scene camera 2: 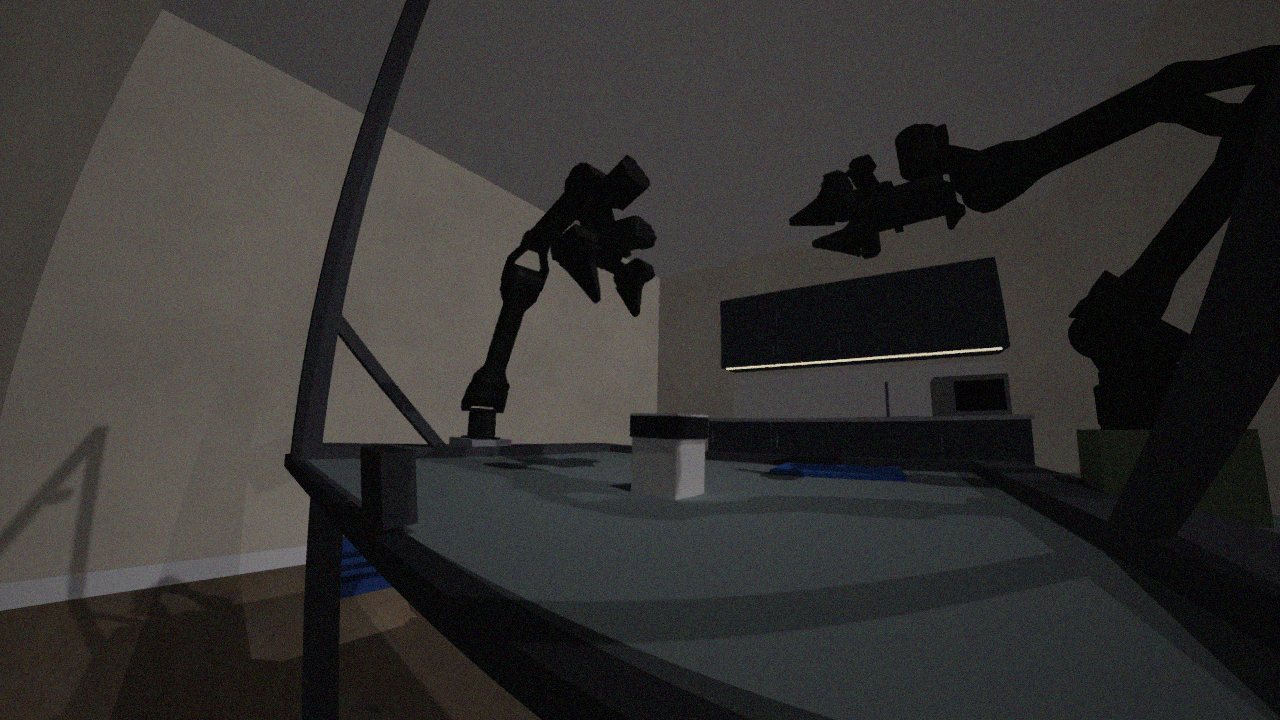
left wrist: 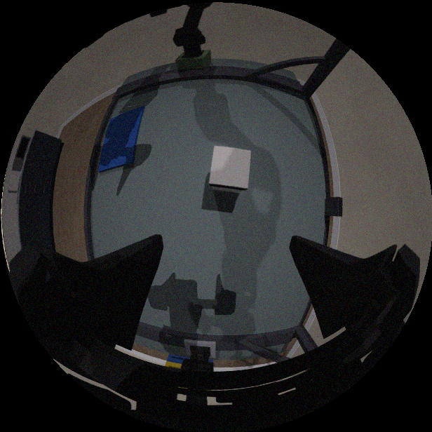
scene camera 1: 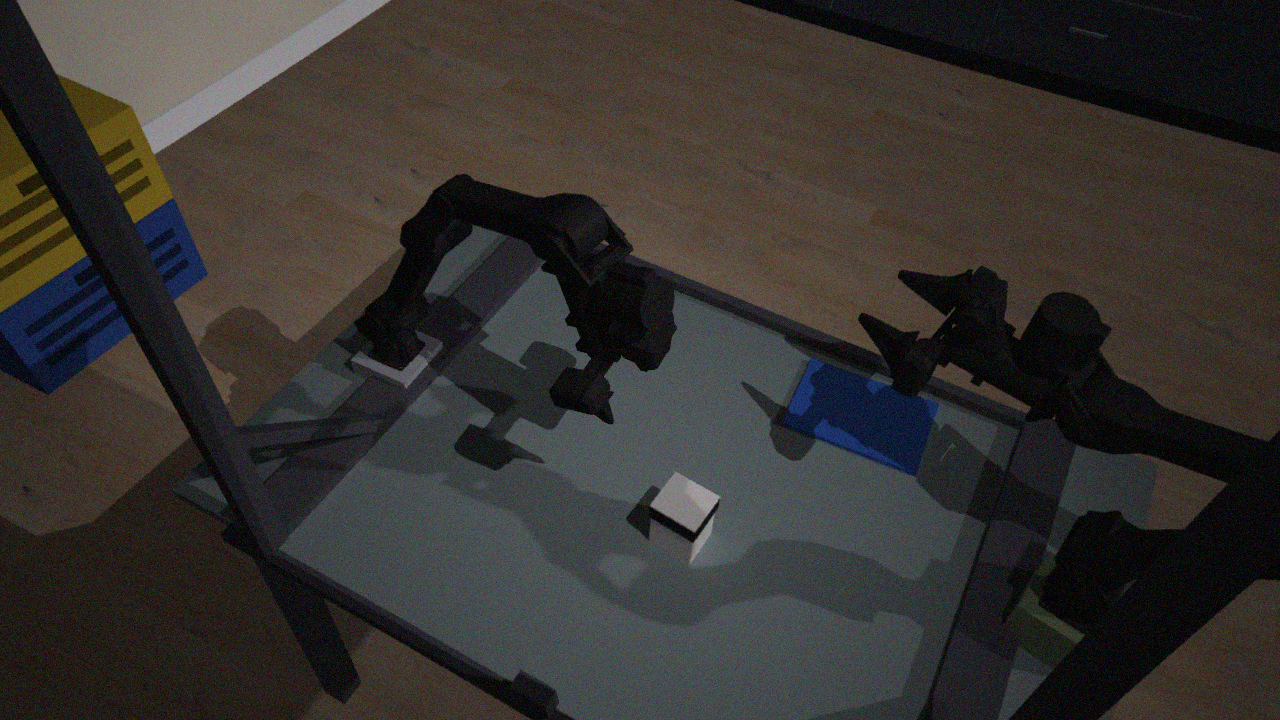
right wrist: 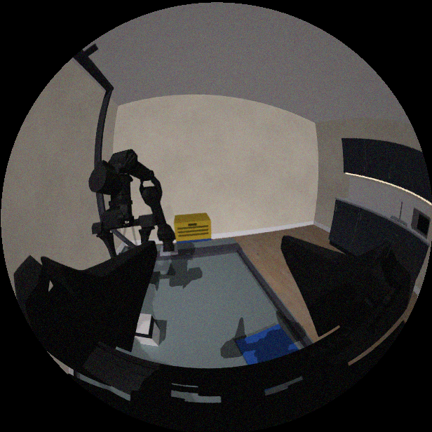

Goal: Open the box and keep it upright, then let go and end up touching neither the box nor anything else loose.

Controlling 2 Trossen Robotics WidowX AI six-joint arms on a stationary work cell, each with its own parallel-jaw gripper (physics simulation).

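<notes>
A small box stands upright on the table, with pale sides, a pale top and a dark band just below the top. Its lid lies closed and level. My left gripper is open and empty, pointing down, high above the table and to the left of the box in both scene views; one of its fingers is hidden in scene camera 1. My right gripper is open and empty, raised well above the table and far from the box. Neither gripper touches the box.
A flat blue rectangle lies near the table's back edge, right of the box in scene camera 1. Dark frame posts rise at the table's side. Arm shadows cross the table top.
</notes>
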